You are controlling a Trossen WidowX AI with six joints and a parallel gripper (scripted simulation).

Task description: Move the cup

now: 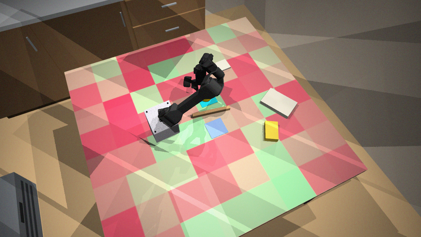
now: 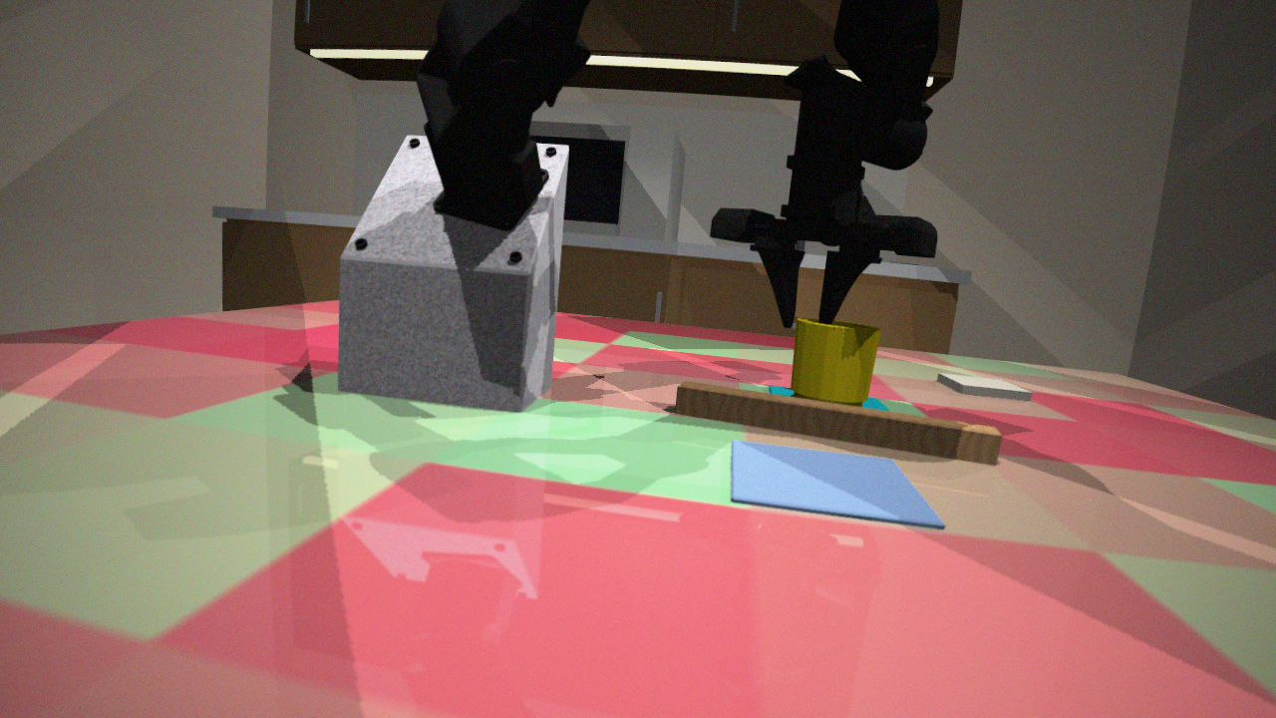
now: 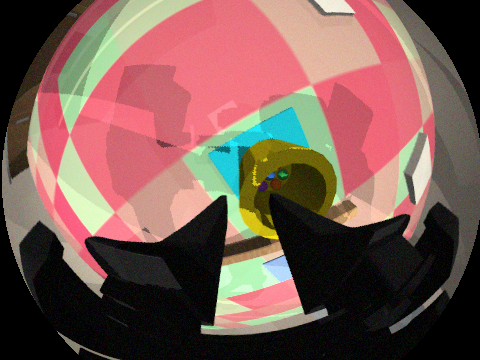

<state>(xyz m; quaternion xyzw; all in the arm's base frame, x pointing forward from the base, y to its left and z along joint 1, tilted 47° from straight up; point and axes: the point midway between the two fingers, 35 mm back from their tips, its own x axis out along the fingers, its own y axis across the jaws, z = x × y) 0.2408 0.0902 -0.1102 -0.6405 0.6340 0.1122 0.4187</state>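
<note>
Right now my gripper tip is 3 cm above the cup, 2 cm short of it and 1 cm to the left of it. From my gripper tip the other things lie so: cyan pad (7 cm below, 3 cm ahead, 1 cm to the right); then orange marble (5 cm below, 3 cm ahead, 2 cm to the right); then wooden bar (12 cm to the right, 6 cm below, 2 cm ahead).
</note>
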